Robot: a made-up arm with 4 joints.
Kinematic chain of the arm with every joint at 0, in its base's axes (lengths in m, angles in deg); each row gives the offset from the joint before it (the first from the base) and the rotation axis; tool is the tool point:
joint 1: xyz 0 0 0.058 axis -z
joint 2: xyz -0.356 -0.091 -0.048 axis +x
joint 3: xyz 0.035 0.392 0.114 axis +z
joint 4: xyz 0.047 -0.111 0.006 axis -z
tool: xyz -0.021 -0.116 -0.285
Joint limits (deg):
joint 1: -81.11..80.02
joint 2: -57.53..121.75
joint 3: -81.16..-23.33
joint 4: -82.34..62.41
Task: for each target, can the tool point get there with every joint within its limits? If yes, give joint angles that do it. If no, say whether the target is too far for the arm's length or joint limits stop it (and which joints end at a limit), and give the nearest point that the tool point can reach.
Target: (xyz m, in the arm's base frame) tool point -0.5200 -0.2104 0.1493
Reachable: yes | joints -44.37 54.16 -64.85 9.43
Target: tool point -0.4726 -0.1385 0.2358
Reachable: yes | joints -34.16 72.97 -37.61 47.65
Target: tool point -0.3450 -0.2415 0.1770
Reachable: yes | joints -46.60 86.44 -58.08 -57.52
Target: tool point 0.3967 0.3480 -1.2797
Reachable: no: too far | nearest point 0.0053 0.4837 -0.4183 | short by 0.956 m
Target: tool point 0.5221 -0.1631 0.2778
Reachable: no: joint limits stop it (at a limit: joint 1, joint 2, joint 3, joint 4) | nearest point 0.0160 -0.2385 0.2616 | short by 0.512 m
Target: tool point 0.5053 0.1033 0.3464
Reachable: no: joint limits stop it (at a limit: joint 1, joint 3, joint 4) | nearest point 0.0891 0.2524 0.1334 | short by 0.491 m
